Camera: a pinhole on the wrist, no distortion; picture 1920 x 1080 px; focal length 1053.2 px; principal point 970.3 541.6 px. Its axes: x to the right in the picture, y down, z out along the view. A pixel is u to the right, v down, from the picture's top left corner.
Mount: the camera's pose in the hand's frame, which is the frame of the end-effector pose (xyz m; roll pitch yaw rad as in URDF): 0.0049 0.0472 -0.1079 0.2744 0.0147 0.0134
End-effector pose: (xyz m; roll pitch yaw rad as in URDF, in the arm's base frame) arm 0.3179 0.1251 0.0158 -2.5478 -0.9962 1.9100
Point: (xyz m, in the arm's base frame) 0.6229 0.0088 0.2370
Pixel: behind the camera
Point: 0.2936 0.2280 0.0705
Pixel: 1655 791
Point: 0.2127 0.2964 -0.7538
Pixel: outside the picture
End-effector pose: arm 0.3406 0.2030 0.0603 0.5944 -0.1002 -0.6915
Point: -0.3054 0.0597 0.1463
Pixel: 232 89
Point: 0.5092 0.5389 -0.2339
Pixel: behind the camera
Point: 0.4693 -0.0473 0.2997
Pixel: 1802 762
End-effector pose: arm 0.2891 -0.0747 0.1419 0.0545 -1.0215 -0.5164
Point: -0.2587 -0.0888 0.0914
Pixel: 394 238
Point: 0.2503 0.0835 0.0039
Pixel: outside the picture
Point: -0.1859 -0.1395 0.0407
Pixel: 287 84
